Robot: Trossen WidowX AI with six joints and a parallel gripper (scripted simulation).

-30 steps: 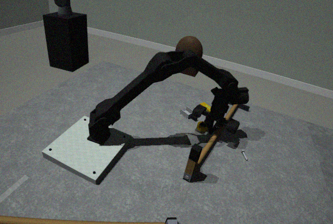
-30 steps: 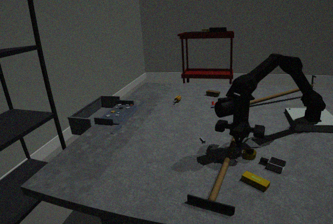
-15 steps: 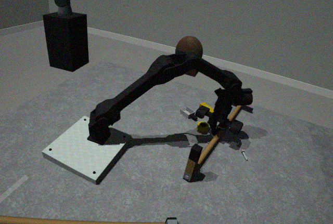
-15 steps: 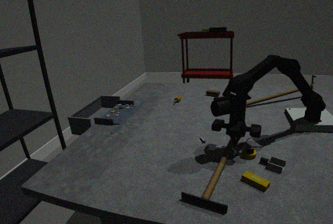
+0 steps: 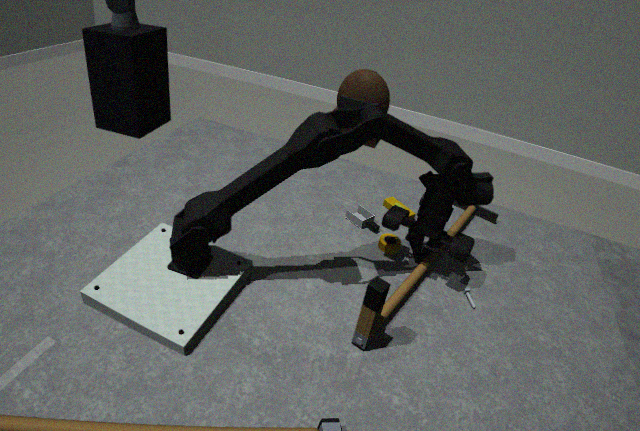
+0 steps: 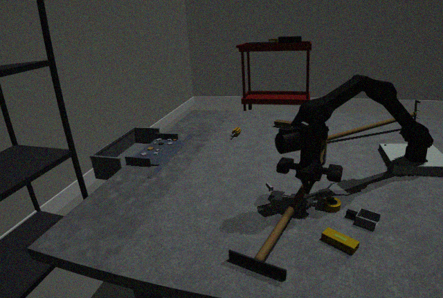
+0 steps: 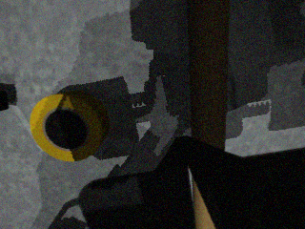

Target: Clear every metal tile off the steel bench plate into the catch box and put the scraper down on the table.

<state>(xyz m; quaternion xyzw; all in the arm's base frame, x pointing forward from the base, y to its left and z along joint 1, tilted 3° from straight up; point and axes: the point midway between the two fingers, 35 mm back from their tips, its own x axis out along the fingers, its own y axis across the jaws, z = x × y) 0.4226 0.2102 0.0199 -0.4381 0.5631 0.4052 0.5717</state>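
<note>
Right now my gripper tip is 50 mm below the long scraper, 30 mm short of it and 20 mm to the right of it. Round my gripper tip: yellow level: 200 mm to the left, 70 mm behind; then grey clamp: 130 mm behind, 110 mm to the left, 10 mm below; then yellow tape roll: 70 mm behind, 50 mm to the left, 10 mm below.
</note>
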